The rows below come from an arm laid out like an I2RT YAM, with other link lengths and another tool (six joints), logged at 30 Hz.
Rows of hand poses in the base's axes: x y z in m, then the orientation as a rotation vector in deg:
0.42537 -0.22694 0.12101 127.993 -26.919 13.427
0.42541 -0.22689 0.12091 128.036 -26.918 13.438
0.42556 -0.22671 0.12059 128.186 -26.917 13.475
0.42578 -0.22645 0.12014 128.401 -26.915 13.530
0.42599 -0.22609 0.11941 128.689 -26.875 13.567
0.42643 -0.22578 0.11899 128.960 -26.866 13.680
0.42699 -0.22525 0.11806 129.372 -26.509 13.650
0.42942 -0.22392 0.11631 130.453 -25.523 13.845
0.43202 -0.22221 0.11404 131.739 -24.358 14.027
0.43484 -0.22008 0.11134 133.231 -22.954 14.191
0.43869 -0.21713 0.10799 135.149 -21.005 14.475
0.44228 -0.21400 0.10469 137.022 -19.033 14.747
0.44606 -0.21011 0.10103 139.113 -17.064 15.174
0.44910 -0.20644 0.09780 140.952 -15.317 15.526
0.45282 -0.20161 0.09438 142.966 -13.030 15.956
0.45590 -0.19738 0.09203 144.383 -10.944 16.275
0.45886 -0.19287 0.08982 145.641 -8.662 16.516
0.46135 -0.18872 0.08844 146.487 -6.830 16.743
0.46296 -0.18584 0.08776 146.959 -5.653 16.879
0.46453 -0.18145 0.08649 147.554 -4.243 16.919
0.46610 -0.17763 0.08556 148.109 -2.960 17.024
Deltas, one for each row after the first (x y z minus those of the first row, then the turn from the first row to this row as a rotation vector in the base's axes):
0.00004 0.00005 -0.00010 0.040 -0.010 0.014
0.00019 0.00023 -0.00042 0.182 -0.045 0.059
0.00041 0.00049 -0.00087 0.384 -0.097 0.125
0.00062 0.00085 -0.00160 0.651 -0.127 0.227
0.00106 0.00116 -0.00202 0.902 -0.221 0.328
0.00162 0.00169 -0.00295 1.228 -0.099 0.652
0.00405 0.00302 -0.00470 2.058 0.041 1.624
0.00665 0.00473 -0.00697 3.059 0.235 2.751
0.00947 0.00686 -0.00967 4.228 0.505 4.070
0.01332 0.00981 -0.01302 5.720 0.839 5.874
0.01691 0.01294 -0.01632 7.191 1.180 7.664
0.02069 0.01683 -0.01998 8.889 1.381 9.525
0.02373 0.02050 -0.02321 10.405 1.568 11.148
0.02745 0.02533 -0.02663 12.038 1.852 13.172
0.03053 0.02956 -0.02898 13.149 2.185 14.909
0.03349 0.03407 -0.03119 14.114 2.638 16.717
0.03598 0.03822 -0.03257 14.746 2.986 18.146
0.03759 0.04110 -0.03325 15.092 3.220 19.048
0.03916 0.04549 -0.03452 15.553 3.578 20.092
0.04073 0.04931 -0.03545 15.991 3.852 21.063

